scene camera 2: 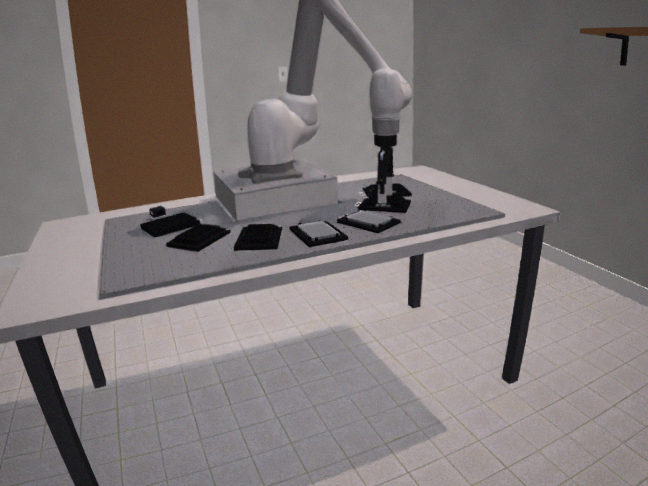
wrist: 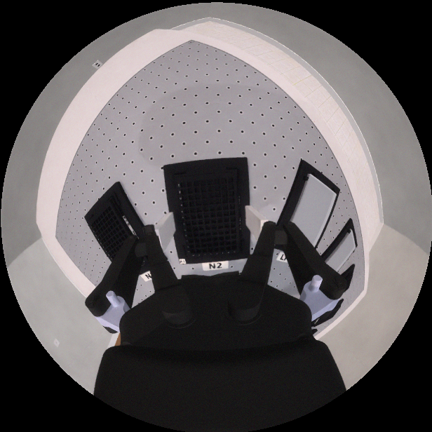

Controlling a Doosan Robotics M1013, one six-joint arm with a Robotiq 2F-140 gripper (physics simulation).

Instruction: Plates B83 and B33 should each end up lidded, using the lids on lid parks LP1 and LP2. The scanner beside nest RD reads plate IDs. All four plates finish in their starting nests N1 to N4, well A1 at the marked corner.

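Pixels of known places: gripper, fingertip midpoint: (scene camera 2: 385,198); arm's base, link origin: (scene camera 2: 272,175).
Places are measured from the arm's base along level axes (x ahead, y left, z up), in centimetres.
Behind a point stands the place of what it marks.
A black gridded plate (wrist: 210,215) sits in the nest labelled N2, under my gripper (wrist: 209,217) (scene camera 2: 384,200) {x 25.8, y 33.4, z -6.5 cm}. My gripper is open, with one pale fingertip on each side of this plate and gaps between. Another black plate (wrist: 111,227) sits in the nest left of it in the wrist view, whose label is partly hidden. Two pale grey lids (scene camera 2: 318,230) {x 44.4, y 2.9, z -7.5 cm} (scene camera 2: 370,218) {x 40.7, y 21.0, z -7.5 cm} lie on black parks; they also show in the wrist view as the near lid (wrist: 314,202) and the far lid (wrist: 342,250). Plate IDs are not readable.
Three more black holders (scene camera 2: 258,236) {x 44.1, y -14.7, z -6.7 cm} (scene camera 2: 198,236) {x 36.6, y -31.1, z -6.7 cm} (scene camera 2: 170,224) {x 18.9, y -39.0, z -7.5 cm} stand in the left part of the perforated board (scene camera 2: 157,266) {x 48.2, y -43.3, z -9.2 cm}; their contents are too dark to tell. A small black box (scene camera 2: 157,210) {x 5.2, y -43.1, z -6.0 cm} stands behind the leftmost one. The robot's base block (scene camera 2: 287,199) {x 16.4, y 1.0, z -5.2 cm} stands at the back.
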